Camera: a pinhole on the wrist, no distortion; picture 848 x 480 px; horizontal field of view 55.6 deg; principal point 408.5 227.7 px. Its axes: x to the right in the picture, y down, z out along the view. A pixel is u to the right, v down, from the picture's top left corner.
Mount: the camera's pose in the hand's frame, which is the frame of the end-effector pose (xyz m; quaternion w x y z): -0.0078 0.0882 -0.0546 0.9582 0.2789 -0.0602 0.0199
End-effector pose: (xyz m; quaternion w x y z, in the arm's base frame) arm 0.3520 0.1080 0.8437 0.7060 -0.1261 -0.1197 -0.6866
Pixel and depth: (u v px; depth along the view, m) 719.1 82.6 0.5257
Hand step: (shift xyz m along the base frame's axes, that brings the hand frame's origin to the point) -0.2674 -0.0202 0.3925
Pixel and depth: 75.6 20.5 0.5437
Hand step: -0.3295 0.3545 0.1890
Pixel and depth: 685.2 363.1 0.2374
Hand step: -0.0031 0.0172 0.1808
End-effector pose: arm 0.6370 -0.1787 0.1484 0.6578 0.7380 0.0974 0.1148
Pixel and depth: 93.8 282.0 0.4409
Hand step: -0.1240 -0.3452 -0.1661
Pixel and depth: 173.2 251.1 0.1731
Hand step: -0.0472 -0.1046 -0.0132
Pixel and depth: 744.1 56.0 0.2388
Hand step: 0.1062 -0.0939 -0.0933
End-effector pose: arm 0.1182 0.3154 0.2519 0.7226 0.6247 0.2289 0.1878
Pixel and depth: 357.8 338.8 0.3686
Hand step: 0.0961 -0.2778 -0.0272
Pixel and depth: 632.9 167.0 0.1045
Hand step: 0.0276 -0.0166 0.0280
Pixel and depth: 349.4 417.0 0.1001
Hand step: 0.0014 -0.0404 0.0610
